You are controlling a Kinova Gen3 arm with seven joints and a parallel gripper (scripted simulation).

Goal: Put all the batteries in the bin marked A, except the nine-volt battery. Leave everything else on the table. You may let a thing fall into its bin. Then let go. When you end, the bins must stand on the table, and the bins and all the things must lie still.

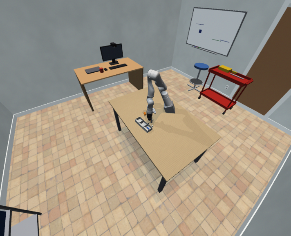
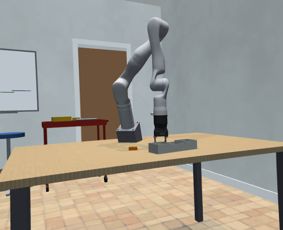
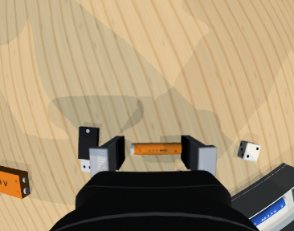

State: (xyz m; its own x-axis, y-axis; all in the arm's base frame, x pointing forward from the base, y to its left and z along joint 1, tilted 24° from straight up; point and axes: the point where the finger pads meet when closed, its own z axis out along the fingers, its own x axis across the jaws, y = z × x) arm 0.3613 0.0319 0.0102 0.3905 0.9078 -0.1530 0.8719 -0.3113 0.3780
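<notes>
My hand is 5 cm short of the black bolt, 1 cm to the right of it and 1 cm above it. The rest, counted from my hand: white die 8 cm to the left, 4 cm ahead, 1 cm below; then black USB stick 6 cm to the right, 2 cm below, 2 cm behind; then orange cylindrical battery 1 cm below.
</notes>
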